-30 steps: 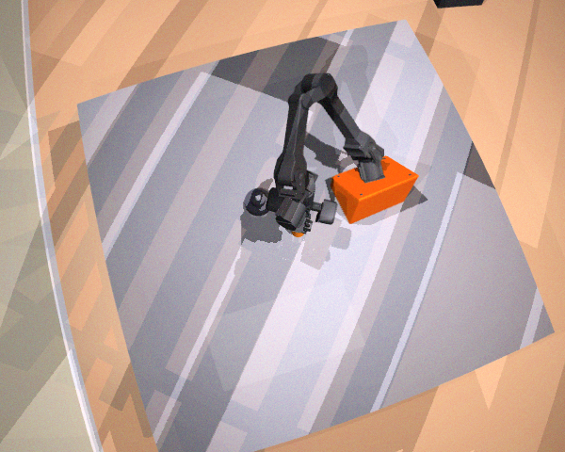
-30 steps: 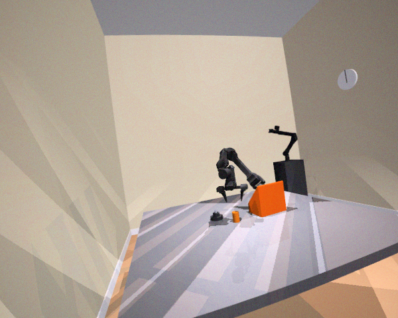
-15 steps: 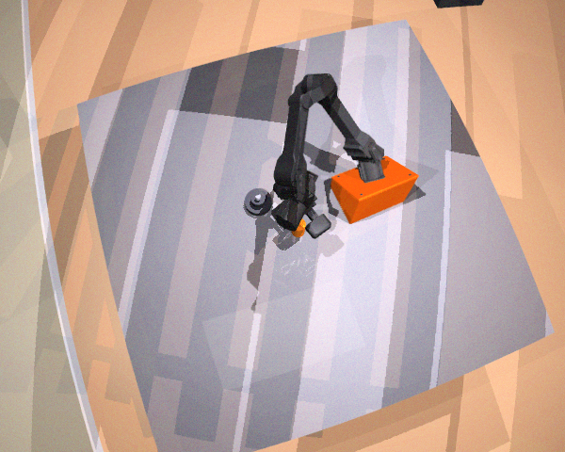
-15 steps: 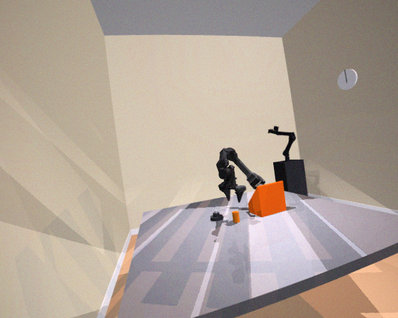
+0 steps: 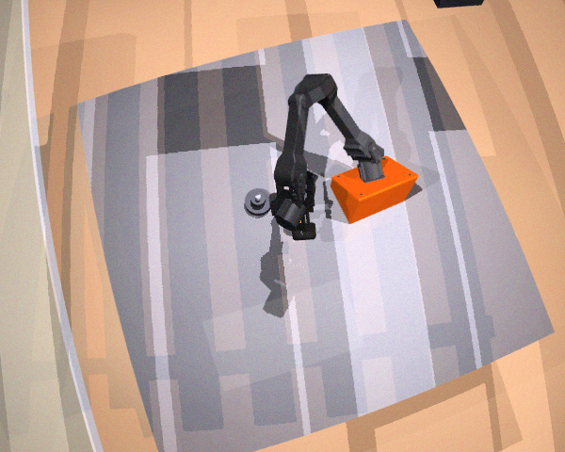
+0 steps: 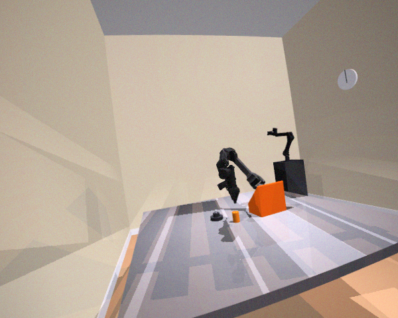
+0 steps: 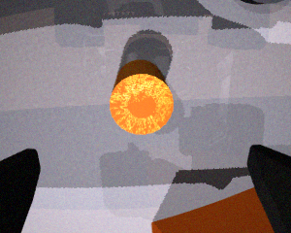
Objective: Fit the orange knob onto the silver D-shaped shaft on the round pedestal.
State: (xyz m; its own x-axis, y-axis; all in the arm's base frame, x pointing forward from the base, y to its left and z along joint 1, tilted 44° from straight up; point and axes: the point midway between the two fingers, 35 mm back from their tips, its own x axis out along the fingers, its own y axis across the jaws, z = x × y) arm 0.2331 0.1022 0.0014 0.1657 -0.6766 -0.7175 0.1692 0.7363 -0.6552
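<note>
My gripper tip is 80 mm above the orange knob. Round my gripper tip: dark round pedestal: 100 mm ahead, 120 mm to the right, 90 mm below.
</note>
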